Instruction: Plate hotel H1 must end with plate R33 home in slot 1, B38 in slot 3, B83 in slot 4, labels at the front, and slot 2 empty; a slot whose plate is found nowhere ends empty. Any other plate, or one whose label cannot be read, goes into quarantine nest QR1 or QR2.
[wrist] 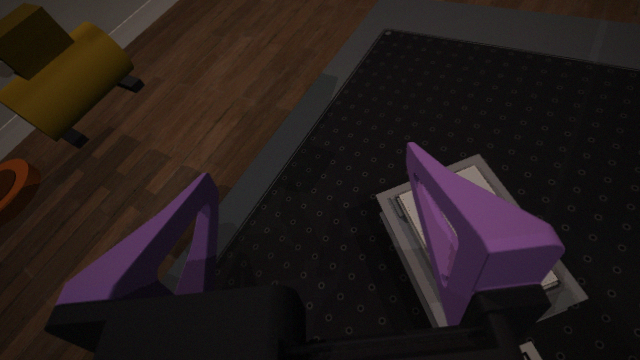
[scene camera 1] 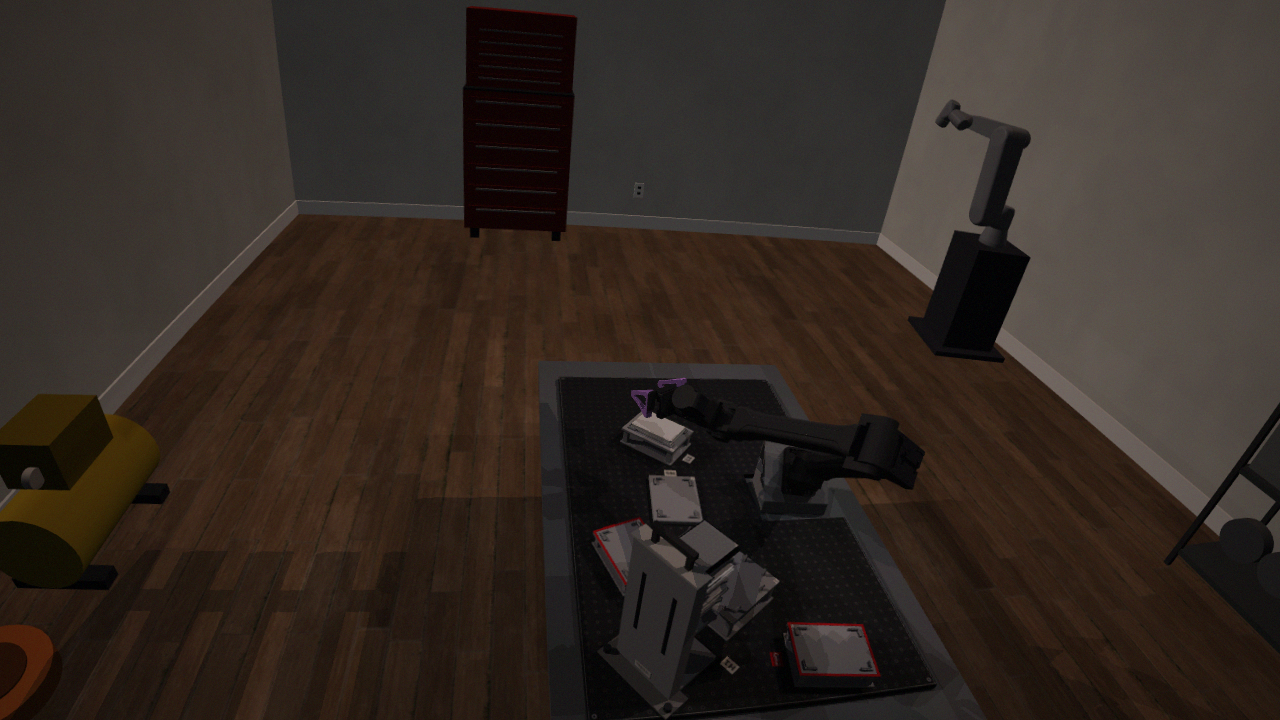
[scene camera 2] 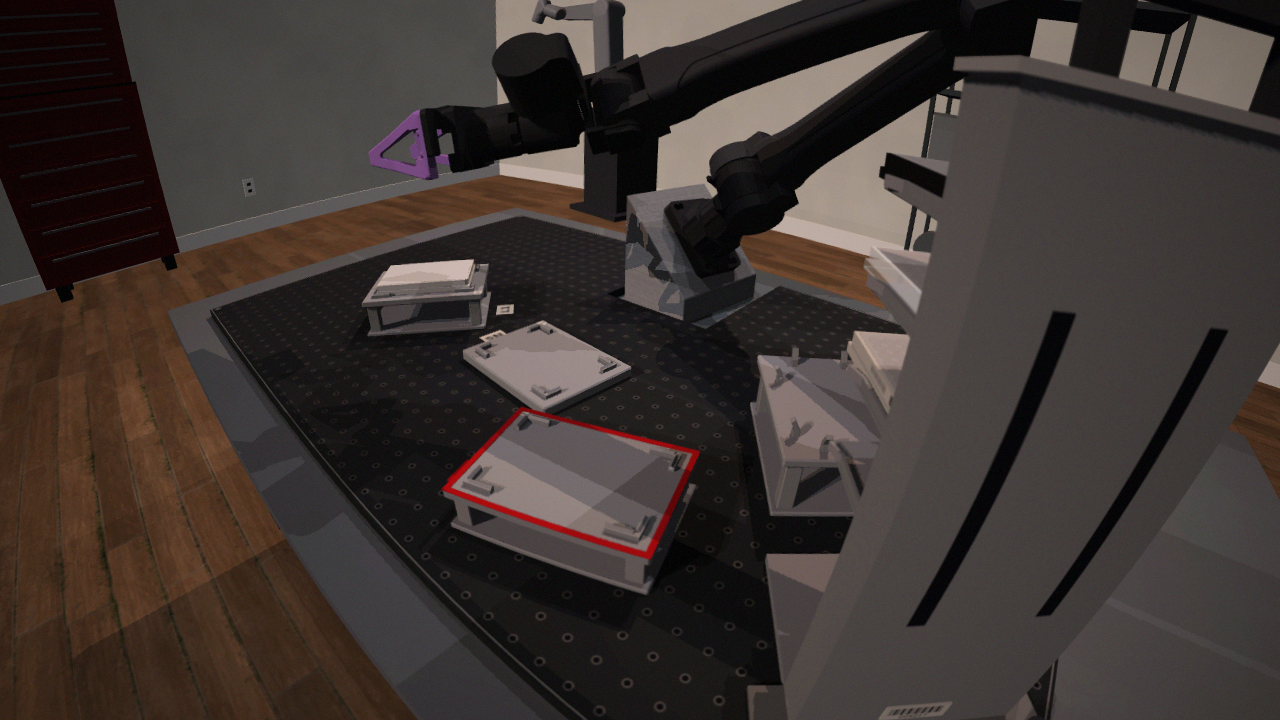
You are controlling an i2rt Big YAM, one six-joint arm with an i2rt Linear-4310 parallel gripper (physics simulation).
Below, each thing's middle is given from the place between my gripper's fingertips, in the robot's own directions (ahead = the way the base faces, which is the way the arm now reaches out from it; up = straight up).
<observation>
My gripper is now 100 mm past the grey nest (scene camera 2: pixel 547 369), 120 mm to the right of it and 230 mm above it.
</observation>
